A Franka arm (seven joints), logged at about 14 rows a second.
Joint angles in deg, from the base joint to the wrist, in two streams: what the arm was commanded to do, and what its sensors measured. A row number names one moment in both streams.
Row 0, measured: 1.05 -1.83 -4.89 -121.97 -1.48 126.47 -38.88
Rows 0 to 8, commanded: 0.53 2.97 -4.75 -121.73 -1.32 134.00 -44.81; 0.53 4.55 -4.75 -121.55 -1.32 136.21 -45.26; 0.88 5.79 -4.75 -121.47 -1.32 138.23 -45.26; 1.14 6.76 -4.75 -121.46 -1.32 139.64 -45.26; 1.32 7.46 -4.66 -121.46 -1.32 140.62 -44.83; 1.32 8.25 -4.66 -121.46 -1.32 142.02 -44.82; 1.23 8.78 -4.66 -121.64 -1.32 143.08 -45.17; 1.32 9.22 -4.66 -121.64 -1.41 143.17 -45.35; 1.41 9.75 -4.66 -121.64 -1.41 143.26 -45.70
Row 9, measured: 1.13 8.61 -4.61 -121.85 -1.48 141.98 -44.51
